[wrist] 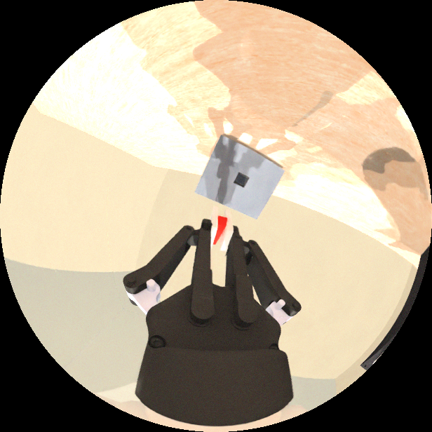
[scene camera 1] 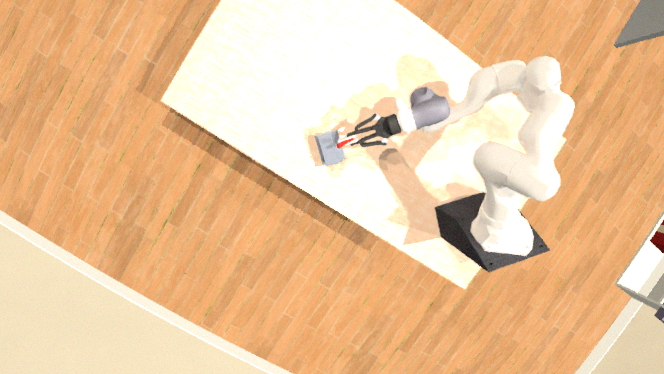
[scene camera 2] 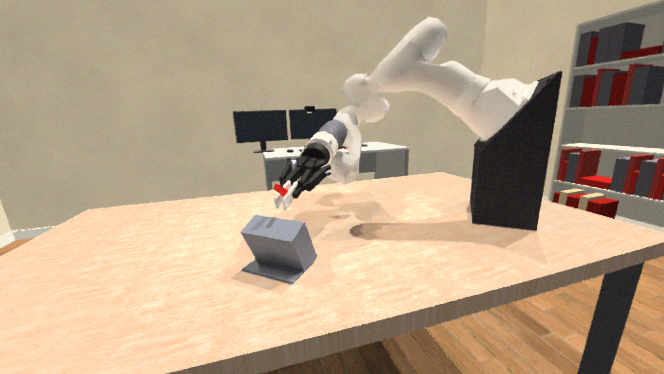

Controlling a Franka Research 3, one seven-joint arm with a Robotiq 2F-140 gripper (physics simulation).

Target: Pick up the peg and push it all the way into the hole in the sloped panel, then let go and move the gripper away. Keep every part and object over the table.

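Observation:
My gripper [scene camera 1: 349,140] [scene camera 2: 284,195] [wrist: 219,216] is shut on the red peg [scene camera 1: 344,143] [scene camera 2: 280,189] [wrist: 221,228], between its pale fingertips. In the scene camera 2 view the peg sits slanted across the fingers, not in line with them. Peg and fingertips are in the air, apart from the grey block with the sloped panel [scene camera 1: 333,156] [scene camera 2: 283,244] [wrist: 258,187], above it and toward the robot base. The square hole [wrist: 241,179] shows dark in the panel in the wrist view. The fingertips hide part of the peg.
The block stands on the pale wooden table [scene camera 1: 240,90] [scene camera 2: 150,280], whose long edge lies beyond it in the scene camera 1 view. The robot's black base mount [scene camera 1: 457,227] [scene camera 2: 510,170] stands at the table's other end. A desk with monitors and a bookshelf stand in the background.

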